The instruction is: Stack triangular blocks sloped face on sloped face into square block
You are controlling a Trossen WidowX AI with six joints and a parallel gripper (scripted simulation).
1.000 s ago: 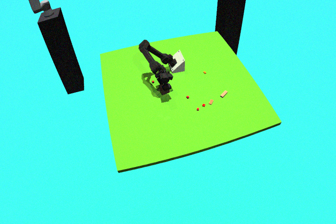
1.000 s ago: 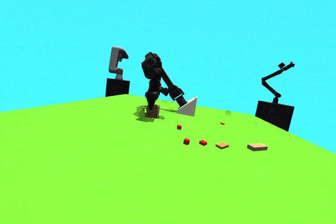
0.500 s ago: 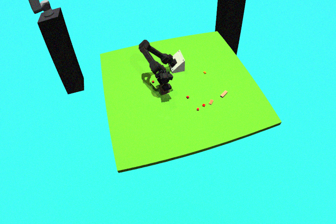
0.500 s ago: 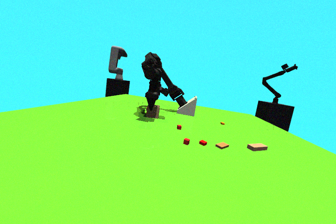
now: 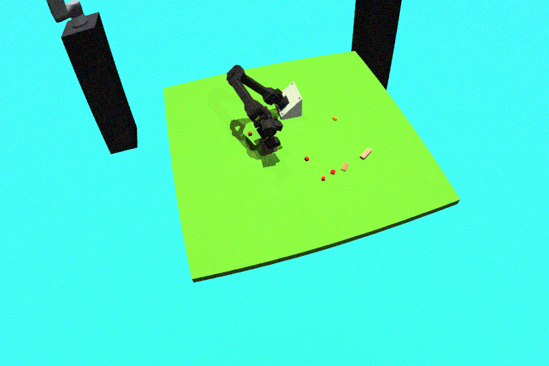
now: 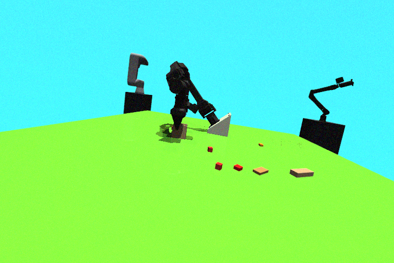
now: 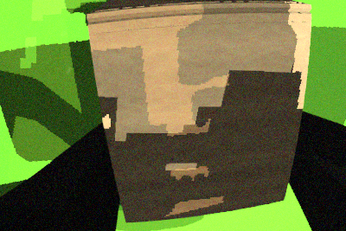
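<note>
Now: gripper tip 10 mm to the left of the triangular block and 10 mm below it. The rest, counted from my gripper tip: tiny orange block (400 mm to the left, 120 mm behind, 30 mm below).
</note>
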